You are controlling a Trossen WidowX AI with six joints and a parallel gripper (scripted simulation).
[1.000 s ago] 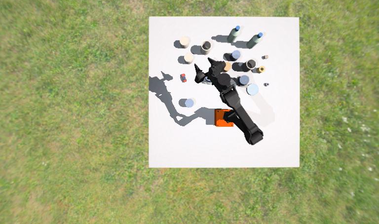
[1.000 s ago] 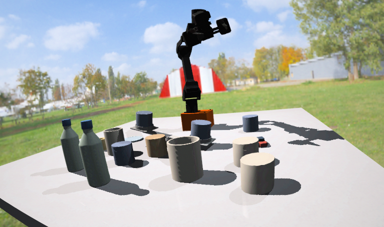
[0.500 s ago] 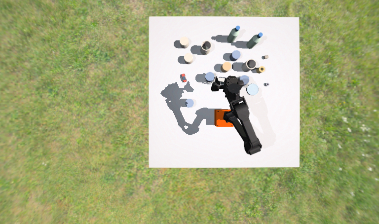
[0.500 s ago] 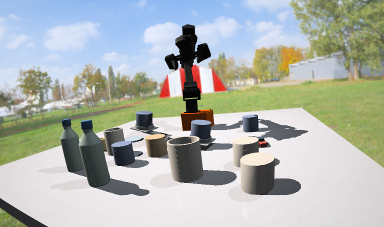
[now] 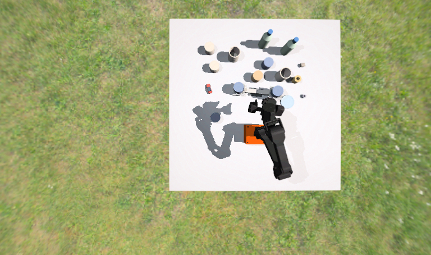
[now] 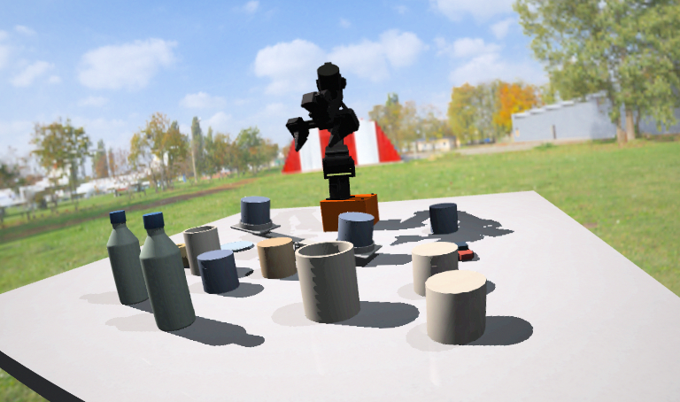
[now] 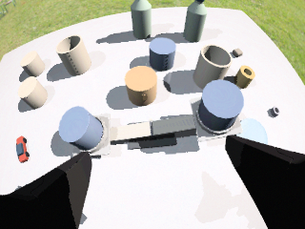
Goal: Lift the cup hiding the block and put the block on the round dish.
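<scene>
My gripper tip is 20 cm above the grey block, 14 cm to the right of it and 8 cm short of it. From my gripper tip the other things lie so: red toy car 35 cm to the left, 22 cm below, 5 cm ahead; then dark blue cup 13 cm to the right, 12 cm below, 10 cm ahead; then pale blue round dish 25 cm to the right, 23 cm below, 7 cm ahead.
</scene>
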